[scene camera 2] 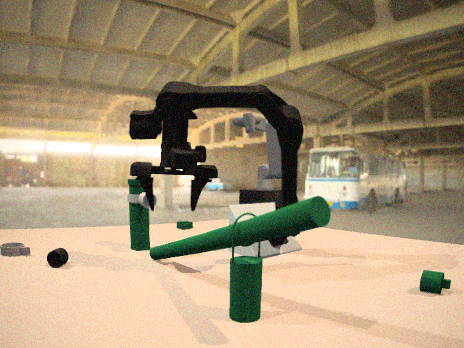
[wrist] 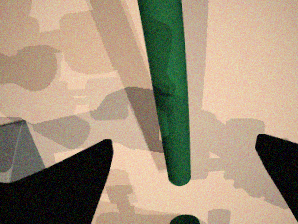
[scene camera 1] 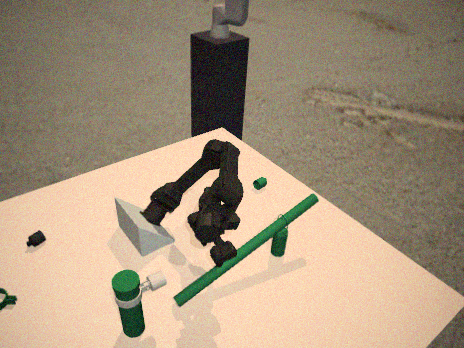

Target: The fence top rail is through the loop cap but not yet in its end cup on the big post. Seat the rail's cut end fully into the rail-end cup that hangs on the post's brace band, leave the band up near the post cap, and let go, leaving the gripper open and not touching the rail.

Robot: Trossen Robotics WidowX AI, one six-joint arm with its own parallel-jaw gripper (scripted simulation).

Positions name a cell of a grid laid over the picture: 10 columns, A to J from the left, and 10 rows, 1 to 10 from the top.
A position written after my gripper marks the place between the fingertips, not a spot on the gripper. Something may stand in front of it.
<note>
My gripper (scene camera 2: D7) is open and holds nothing. I also see a green rail (scene camera 2: G7) and a green post (scene camera 2: F9).
The green rail shows as well in scene camera 1 (scene camera 1: E9). My gripper shows as well in the wrist view (wrist: G7) and in scene camera 1 (scene camera 1: E8).
</note>
